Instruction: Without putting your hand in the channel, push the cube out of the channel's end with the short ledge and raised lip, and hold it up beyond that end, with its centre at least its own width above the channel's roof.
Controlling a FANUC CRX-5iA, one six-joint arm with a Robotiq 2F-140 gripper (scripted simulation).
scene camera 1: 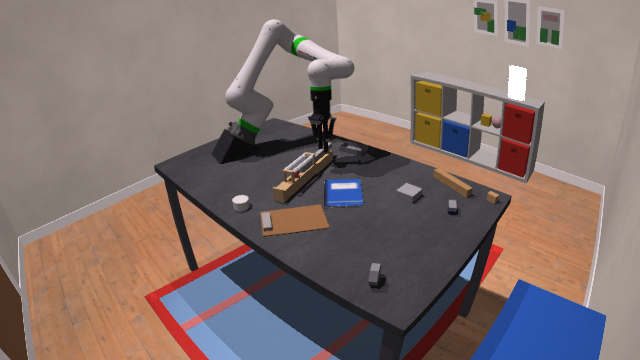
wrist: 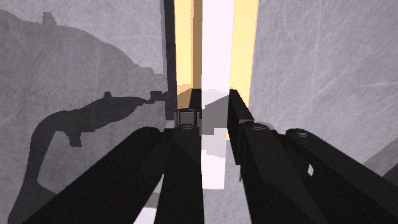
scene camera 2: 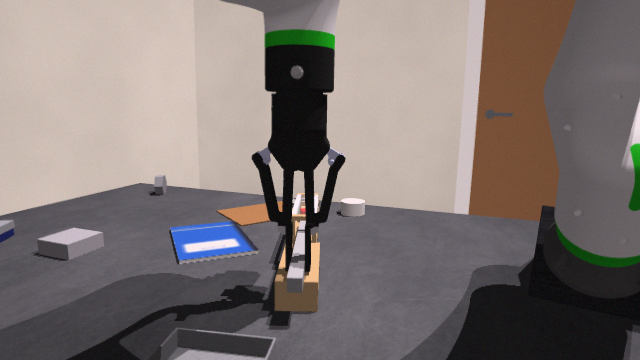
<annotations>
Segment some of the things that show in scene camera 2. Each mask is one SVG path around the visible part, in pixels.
The gripper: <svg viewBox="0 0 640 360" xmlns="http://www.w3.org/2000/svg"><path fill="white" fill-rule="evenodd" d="M273 93L271 94L271 138L268 142L268 147L252 155L252 161L259 170L269 220L277 222L278 232L286 235L285 271L289 270L293 251L292 203L294 171L304 172L306 214L305 272L310 272L311 235L318 233L319 223L327 221L337 175L346 158L343 153L338 153L332 149L327 139L326 94ZM327 154L330 168L320 211L315 213L314 169ZM270 154L274 156L283 168L282 212L278 208L269 166L271 161Z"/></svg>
A grey block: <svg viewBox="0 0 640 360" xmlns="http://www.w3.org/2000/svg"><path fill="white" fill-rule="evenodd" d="M103 232L71 228L37 239L38 251L40 255L71 260L104 247Z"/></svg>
A brown board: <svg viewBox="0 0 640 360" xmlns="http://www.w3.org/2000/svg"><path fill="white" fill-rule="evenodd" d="M270 221L266 203L216 210L216 212L235 221L240 226ZM277 202L279 211L282 212L283 201Z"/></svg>
</annotations>
